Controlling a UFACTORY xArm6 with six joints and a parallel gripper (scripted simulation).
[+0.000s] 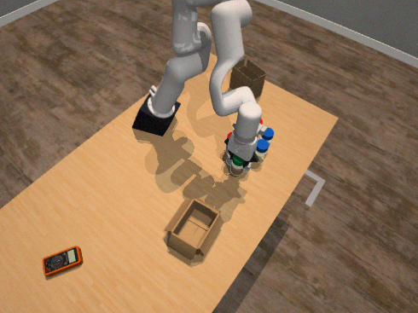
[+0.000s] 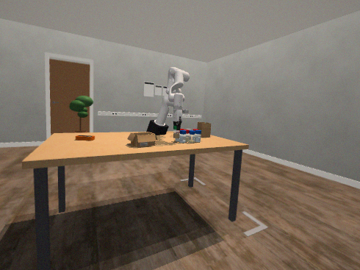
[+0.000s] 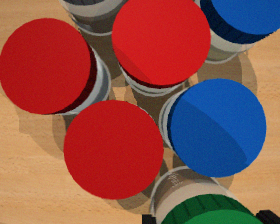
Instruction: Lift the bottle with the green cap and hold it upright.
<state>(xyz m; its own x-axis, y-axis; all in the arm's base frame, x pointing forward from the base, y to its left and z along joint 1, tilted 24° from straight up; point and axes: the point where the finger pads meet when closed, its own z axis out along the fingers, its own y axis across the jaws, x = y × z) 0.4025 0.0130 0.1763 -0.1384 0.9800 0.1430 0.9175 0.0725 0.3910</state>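
Now: the blue-capped bottle 6 cm to the left of my hand and 8 cm below it. The rest, counted from my hand: orange multimeter: 17 cm behind, 72 cm to the right, 11 cm below; brown box: 32 cm behind, 43 cm to the left, 7 cm below; red-capped bottle: 6 cm behind, 4 cm to the left, 8 cm below.
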